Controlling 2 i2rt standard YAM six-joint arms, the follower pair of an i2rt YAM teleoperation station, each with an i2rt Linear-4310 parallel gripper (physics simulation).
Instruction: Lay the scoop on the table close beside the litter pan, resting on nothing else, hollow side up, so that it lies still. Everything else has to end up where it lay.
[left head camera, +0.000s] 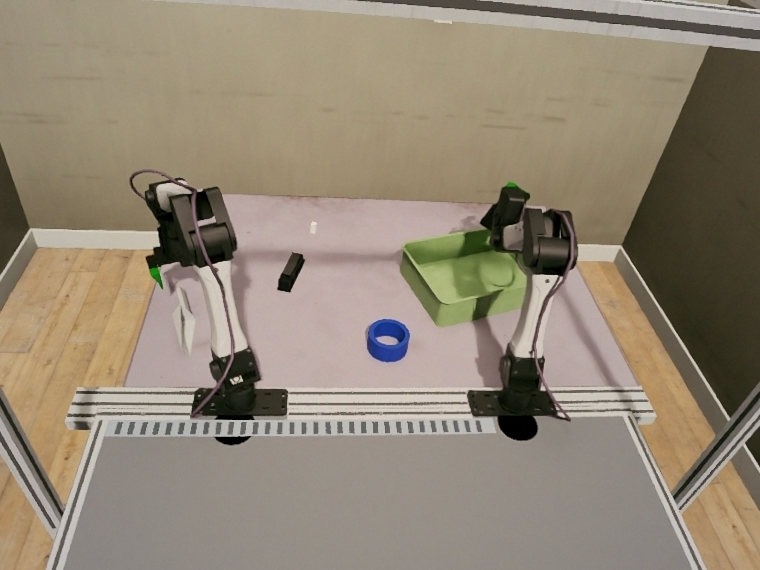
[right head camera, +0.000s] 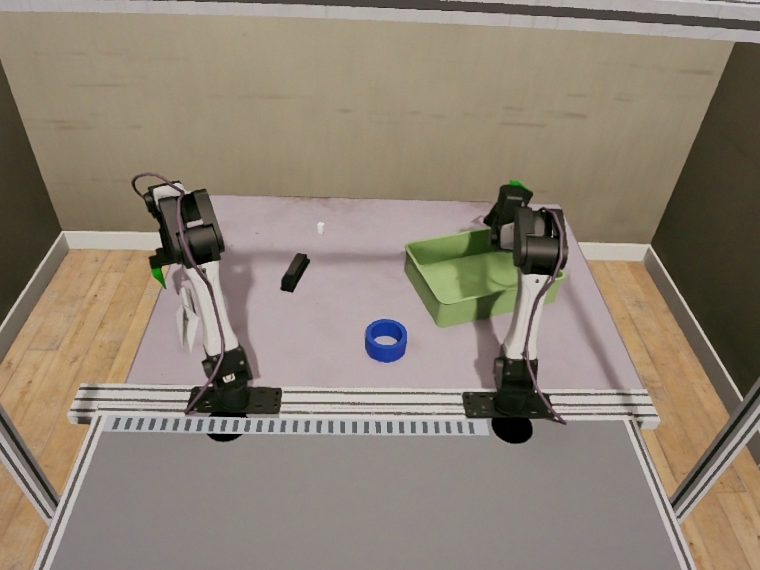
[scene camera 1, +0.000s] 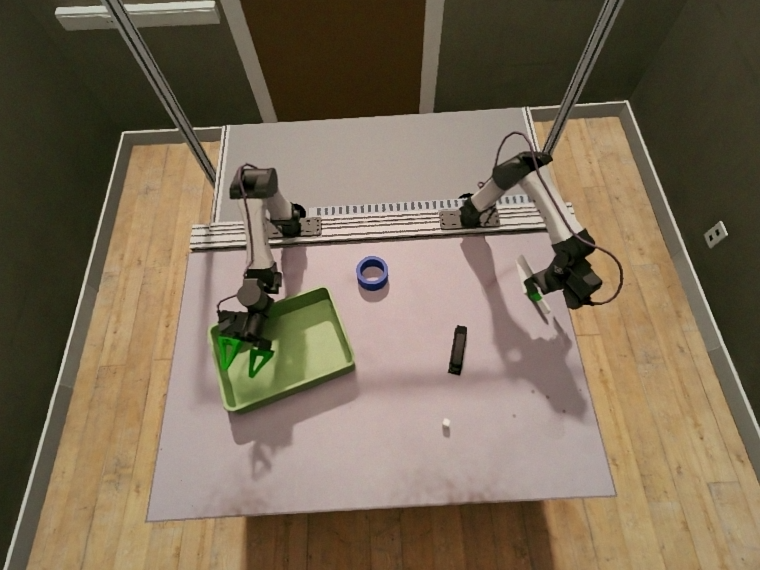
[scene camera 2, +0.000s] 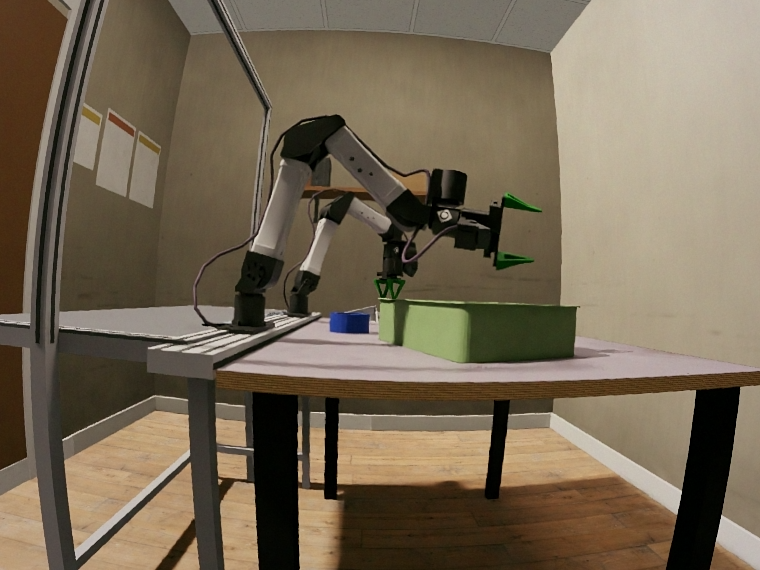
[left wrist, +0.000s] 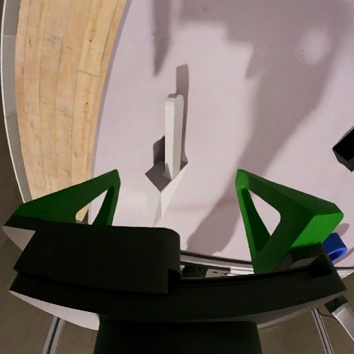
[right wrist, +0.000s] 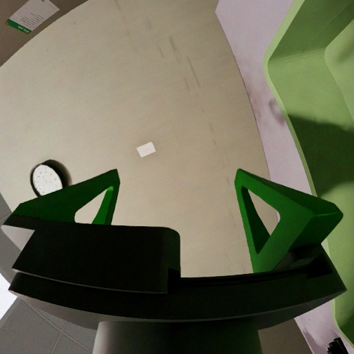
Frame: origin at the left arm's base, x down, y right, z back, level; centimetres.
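Seen in the pictures: left gripper, fingertip midpoint: (left head camera: 182, 283) (right head camera: 185, 283) (scene camera 1: 543, 291); right gripper, fingertip midpoint: (scene camera 1: 238, 374) (scene camera 2: 538, 236); left arm's base, link origin: (left head camera: 240, 404) (right head camera: 235, 401) (scene camera 1: 469, 219) (scene camera 2: 298, 316); right arm's base, link origin: (left head camera: 511, 405) (right head camera: 507, 407) (scene camera 1: 292, 228) (scene camera 2: 248, 329).
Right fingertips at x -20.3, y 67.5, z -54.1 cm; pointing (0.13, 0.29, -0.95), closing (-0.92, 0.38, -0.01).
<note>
Offsets run from my right fingertips to a thing's top centre.
The white scoop @[dz +28.6, dx +15.8, dy -83.8 cm] (left head camera: 185, 331) (right head camera: 187, 328) (scene camera 1: 524, 269) (left wrist: 173, 135) lies at the left table edge in the head views, far from the pan. It looks tipped onto a side, its handle raised off the table. The green litter pan @[dz +11.5, dx +12.9, dy -6.8 cm] (left head camera: 466, 311) (right head camera: 466, 310) (scene camera 1: 313, 343) (scene camera 2: 515, 331) (right wrist: 285, 45) stands on the other side of the table. My left gripper (scene camera 1: 534, 294) (scene camera 2: 389, 289) (left wrist: 177, 175) is open, pointing down above the scoop's handle; nothing is between its fingers. My right gripper (scene camera 1: 239, 371) (scene camera 2: 537, 236) (right wrist: 176, 175) is open and empty, held roughly level above the pan.
A blue ring @[dz +35.6, dx +17.2, dy -33.9 cm] (left head camera: 387, 353) (right head camera: 385, 353) (scene camera 1: 372, 285) (scene camera 2: 349, 322) lies between the arm bases, left of the pan in the head views. A black block @[dz +8.9, dx +18.0, dy -58.1 cm] (left head camera: 290, 271) (right head camera: 295, 272) (scene camera 1: 457, 349) lies between scoop and pan. A small white piece @[dz -11.7, dx +18.7, dy -52.1 cm] (left head camera: 313, 227) (right head camera: 320, 228) (scene camera 1: 446, 423) lies farther back.
</note>
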